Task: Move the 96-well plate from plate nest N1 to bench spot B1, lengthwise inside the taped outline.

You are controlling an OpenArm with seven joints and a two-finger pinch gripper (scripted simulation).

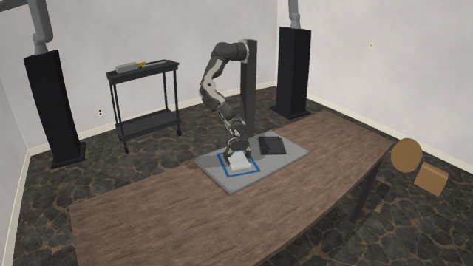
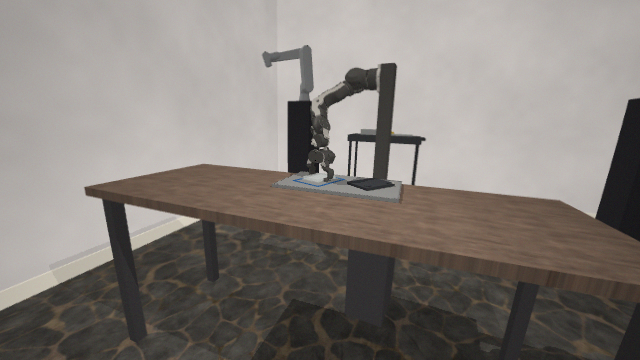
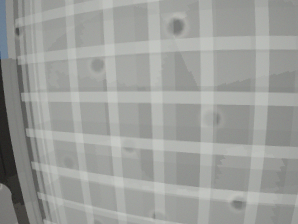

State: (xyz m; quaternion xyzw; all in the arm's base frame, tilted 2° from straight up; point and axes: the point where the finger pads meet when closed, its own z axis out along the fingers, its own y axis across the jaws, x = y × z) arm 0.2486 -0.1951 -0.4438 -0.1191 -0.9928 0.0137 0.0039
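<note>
My gripper is now right at the white 96-well plate. Round my hand: black plate nest (22 cm to the left, 3 cm behind).
</note>
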